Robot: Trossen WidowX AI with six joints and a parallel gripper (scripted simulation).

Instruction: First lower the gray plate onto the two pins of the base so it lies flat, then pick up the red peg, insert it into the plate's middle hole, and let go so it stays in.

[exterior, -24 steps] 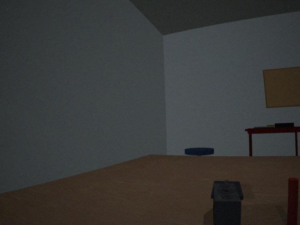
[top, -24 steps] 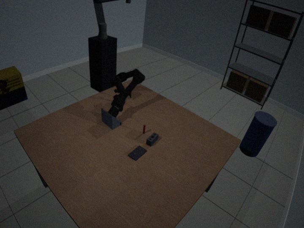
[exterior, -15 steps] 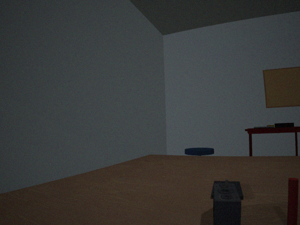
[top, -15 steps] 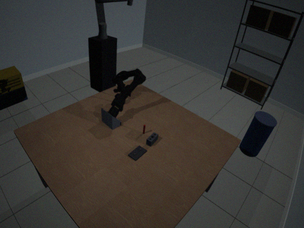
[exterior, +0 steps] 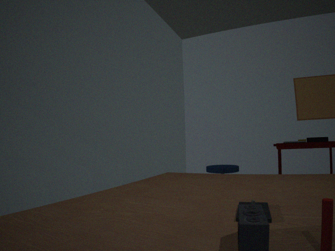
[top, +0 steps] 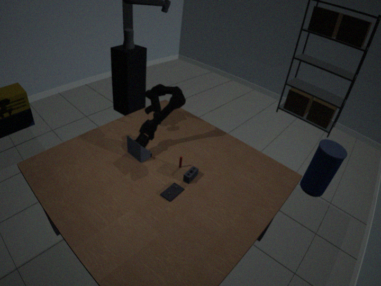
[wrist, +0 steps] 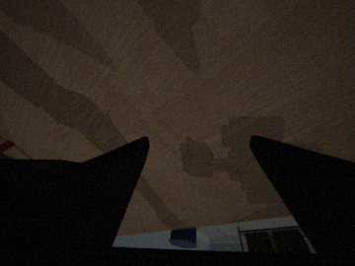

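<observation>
The gray plate is 460 mm ahead of my gripper tip, 240 mm to the right of it and 30 mm below it. The rest, counted from my gripper tip: dark base: 460 mm ahead, 400 mm to the right, 60 mm below; red peg: 360 mm ahead, 210 mm to the right, 30 mm below.
</observation>
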